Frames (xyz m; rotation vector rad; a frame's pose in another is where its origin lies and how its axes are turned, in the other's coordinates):
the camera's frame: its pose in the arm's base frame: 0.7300 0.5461 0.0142 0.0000 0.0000 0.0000
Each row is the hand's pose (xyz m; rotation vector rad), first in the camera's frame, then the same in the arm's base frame.
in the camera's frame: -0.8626 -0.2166 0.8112 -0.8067 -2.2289 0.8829
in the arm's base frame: -0.1326 0.3295 0.8254 -0.8067 -2.2289 0.8829
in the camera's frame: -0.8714 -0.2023 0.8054 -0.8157 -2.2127 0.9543
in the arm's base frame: -0.1414 0.3438 0.8196 -0.8157 -2.2127 0.9543
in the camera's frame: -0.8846 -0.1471 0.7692 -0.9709 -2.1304 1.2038
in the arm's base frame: -0.1546 0.3990 0.7834 -0.9709 -2.1304 1.2038
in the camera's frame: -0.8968 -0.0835 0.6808 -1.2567 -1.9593 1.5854
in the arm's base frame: -0.1668 0.4626 0.6950 -1.2567 -1.9593 1.5854
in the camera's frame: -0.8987 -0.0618 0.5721 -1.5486 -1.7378 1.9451
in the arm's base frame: -0.1687 0.4843 0.5863 -1.5486 -1.7378 1.9451
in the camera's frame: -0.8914 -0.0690 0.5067 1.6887 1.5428 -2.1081
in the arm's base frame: -0.1614 0.4771 0.5209 1.6887 1.5428 -2.1081
